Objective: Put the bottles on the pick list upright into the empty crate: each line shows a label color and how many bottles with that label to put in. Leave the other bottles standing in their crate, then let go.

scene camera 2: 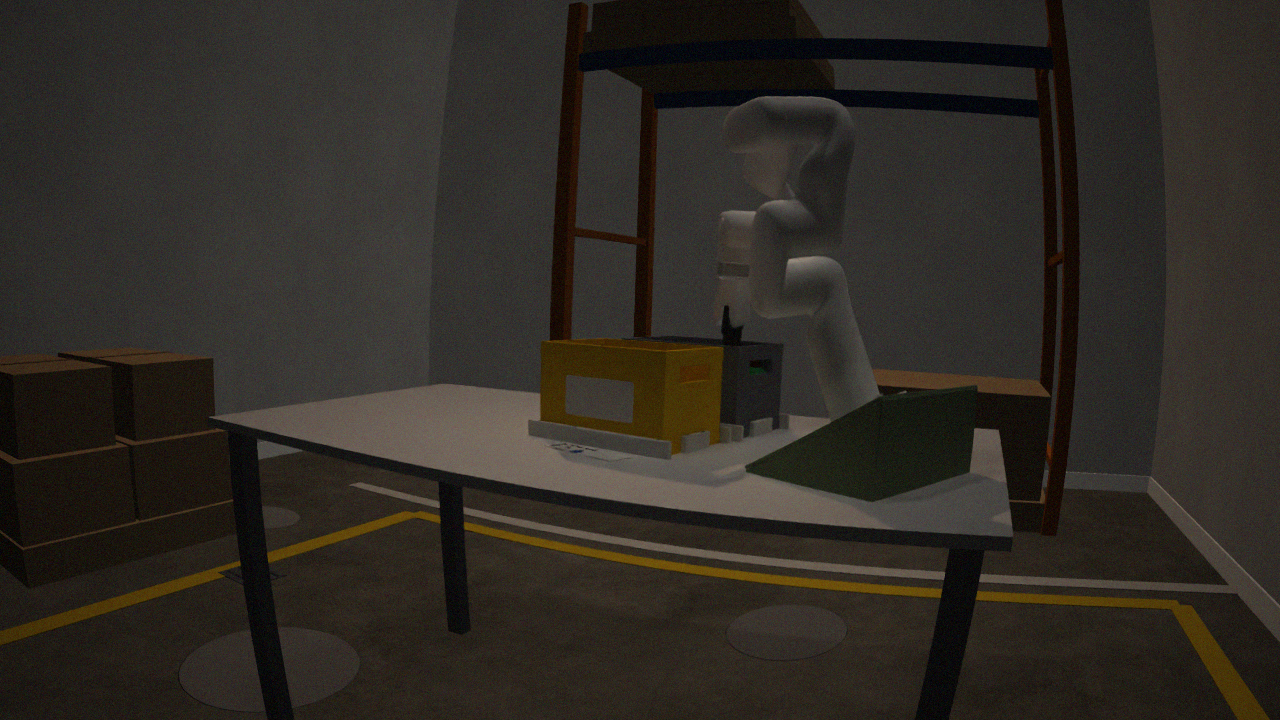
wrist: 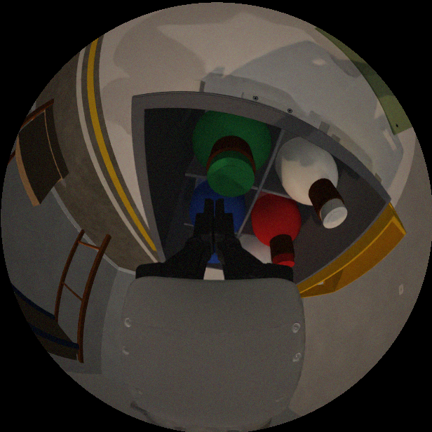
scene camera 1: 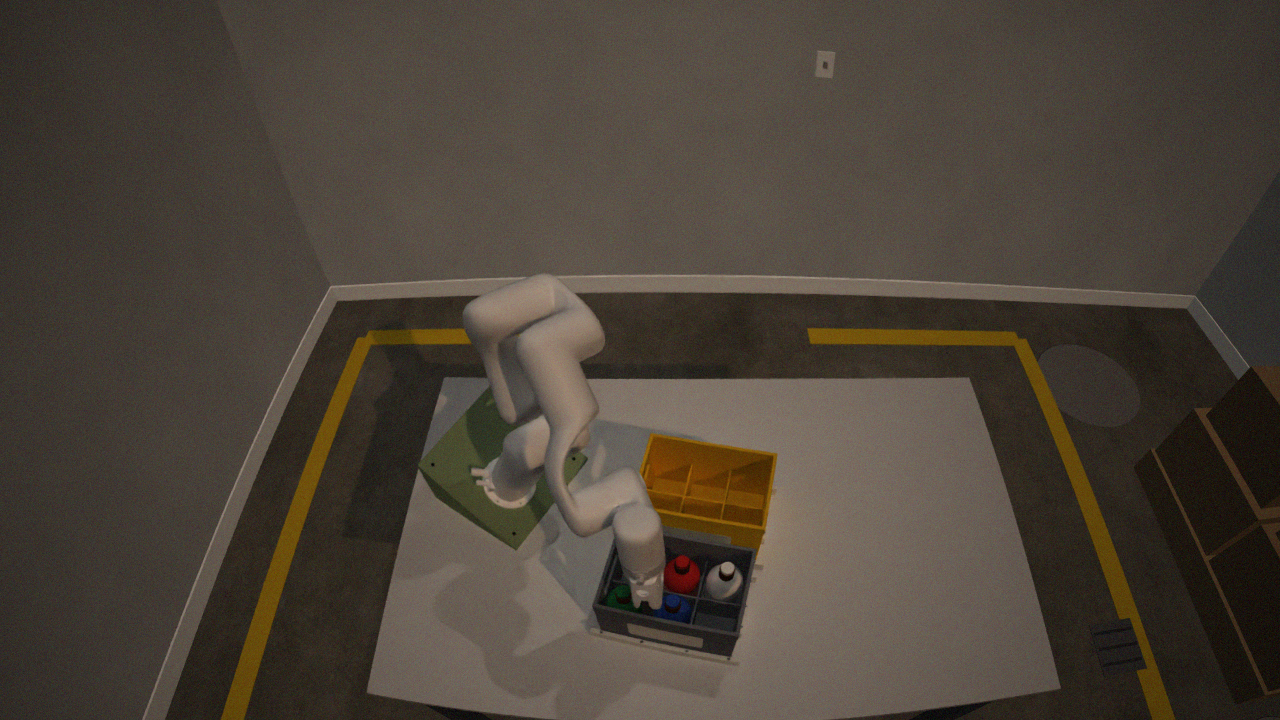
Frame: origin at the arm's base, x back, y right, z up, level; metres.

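Seen in the pictures: arm's base, link origin: [scene camera 1: 508,482].
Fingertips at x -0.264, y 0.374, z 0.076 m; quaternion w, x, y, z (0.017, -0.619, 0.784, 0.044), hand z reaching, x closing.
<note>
Pixels of each thing's middle, then the offset from my fingertips to it. Level surfaces: height alone.
- dark grey crate, body centre: [scene camera 1: 676,594] [scene camera 2: 701,384] dz -0.049, dx -0.055, dy -0.026 m
- blue bottle, body centre: [scene camera 1: 672,613] dz -0.051, dx -0.040, dy +0.013 m
- green bottle, body centre: [scene camera 1: 625,604] dz -0.051, dx +0.048, dy -0.025 m
- red bottle, body centre: [scene camera 1: 681,576] dz -0.051, dx -0.075, dy -0.066 m
- white bottle, body centre: [scene camera 1: 724,582] dz -0.051, dx -0.156, dy -0.033 m
- yellow crate, body centre: [scene camera 2: 630,392] [scene camera 1: 704,501] dz -0.049, dx -0.157, dy -0.231 m
- pick list, body centre: [scene camera 2: 587,451] dz -0.135, dx -0.197, dy -0.372 m
- white table, surface height: dz -0.136 m
My gripper [scene camera 1: 648,607] [scene camera 2: 732,338] [wrist: 214,210] is shut and empty, pointing down over the dark grey crate [scene camera 1: 729,641] [scene camera 2: 753,398] [wrist: 139,150]. Its fingers overlap the blue bottle [scene camera 1: 673,609] [wrist: 200,204] in the wrist view; contact cannot be told. A green bottle [scene camera 1: 621,598] [wrist: 231,176] stands beside it. A red bottle [scene camera 1: 682,575] [wrist: 276,220] and a white bottle [scene camera 1: 723,583] [wrist: 254,246] stand in the other row, with another white bottle [wrist: 306,170] that the arm hides in scene camera 1. The yellow crate [scene camera 1: 707,531] [scene camera 2: 648,407] [wrist: 370,251] shows empty compartments. The pick list [scene camera 2: 592,453] is unreadable.
The two crates stand close together on the white table [scene camera 1: 877,537] [scene camera 2: 375,425]. Low pale strips edge their bases. The arm rises from a green sloped base [scene camera 1: 456,501] [scene camera 2: 921,438]. An orange-posted rack [scene camera 2: 565,179] and stacked cartons [scene camera 2: 170,394] stand beyond the table.
</note>
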